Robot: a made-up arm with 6 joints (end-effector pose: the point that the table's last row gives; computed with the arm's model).
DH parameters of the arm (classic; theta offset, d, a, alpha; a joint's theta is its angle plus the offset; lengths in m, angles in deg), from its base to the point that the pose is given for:
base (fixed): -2.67 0 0.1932 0
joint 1: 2.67 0.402 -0.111 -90
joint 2: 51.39 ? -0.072 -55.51
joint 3: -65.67 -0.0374 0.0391 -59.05
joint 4: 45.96 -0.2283 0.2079 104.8
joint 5: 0 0.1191 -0.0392 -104.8
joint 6: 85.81 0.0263 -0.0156 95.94
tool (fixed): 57.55 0.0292 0 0
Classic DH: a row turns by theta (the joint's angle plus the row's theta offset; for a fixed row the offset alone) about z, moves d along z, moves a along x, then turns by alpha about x.
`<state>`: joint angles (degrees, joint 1 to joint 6).
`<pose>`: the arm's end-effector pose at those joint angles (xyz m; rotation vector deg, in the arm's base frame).
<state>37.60 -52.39 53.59 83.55 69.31 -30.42</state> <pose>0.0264 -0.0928 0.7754 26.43 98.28 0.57</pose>
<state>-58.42 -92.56 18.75 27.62 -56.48 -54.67</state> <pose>0.1646 0.3799 0.7004 -30.38 -36.24 -135.33</pose>
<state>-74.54 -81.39 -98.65 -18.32 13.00 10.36</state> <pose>0.0153 0.4277 0.2413 -75.69 -28.42 -34.38</pose>
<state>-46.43 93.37 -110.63 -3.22 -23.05 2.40</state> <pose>0.2735 -0.2472 0.5543 88.40 48.18 -20.69</pose>
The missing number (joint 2, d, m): 0.1358
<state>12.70 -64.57 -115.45 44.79 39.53 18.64</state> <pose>-0.1439 -0.2329 0.5469 -30.78 2.08 61.54</pose>
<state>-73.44 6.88 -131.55 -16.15 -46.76 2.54</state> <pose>-0.0681 0.2192 0.6344 28.62 -57.91 -4.82</pose>
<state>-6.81 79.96 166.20 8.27 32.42 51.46</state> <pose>0.0700 -0.2112 0.3348 76.30 49.10 62.27</pose>
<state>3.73 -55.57 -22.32 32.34 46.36 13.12</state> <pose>-0.1500 0.1013 0.7464 -6.54 64.43 -9.35</pose>
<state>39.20 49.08 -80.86 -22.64 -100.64 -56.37</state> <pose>0.2095 0.0824 0.8398 31.50 -6.41 18.71</pose>
